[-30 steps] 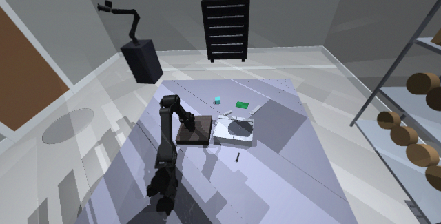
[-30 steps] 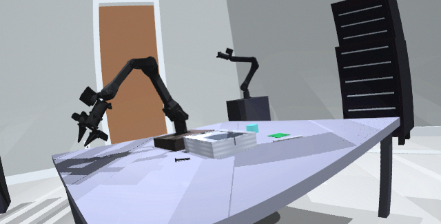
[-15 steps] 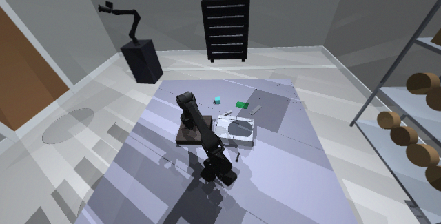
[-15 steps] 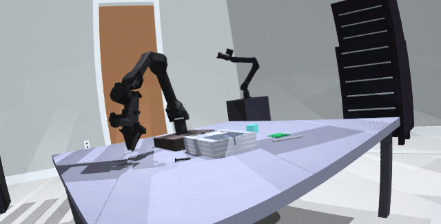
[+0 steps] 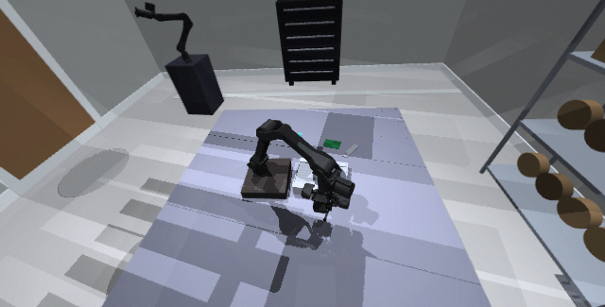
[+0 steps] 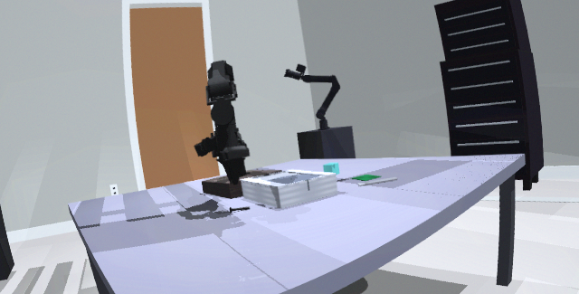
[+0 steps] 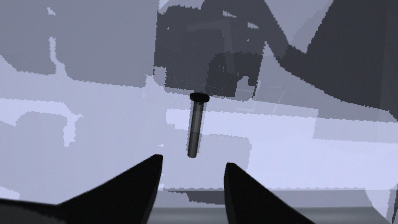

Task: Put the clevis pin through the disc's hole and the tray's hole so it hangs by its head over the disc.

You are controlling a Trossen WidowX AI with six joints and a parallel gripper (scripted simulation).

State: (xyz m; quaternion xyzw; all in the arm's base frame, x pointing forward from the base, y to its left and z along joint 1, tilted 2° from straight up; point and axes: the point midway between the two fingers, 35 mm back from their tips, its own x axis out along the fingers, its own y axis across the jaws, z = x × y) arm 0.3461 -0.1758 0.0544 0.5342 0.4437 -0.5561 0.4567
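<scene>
The clevis pin is 70 mm below my gripper tip and 10 mm to the left of it. The rest, counted from my gripper tip: disc (180 mm to the left, 20 mm below); pale flat bar (420 mm to the left, 110 mm ahead, 70 mm below); steel tray (180 mm to the left, 40 mm behind, 30 mm below).
</scene>
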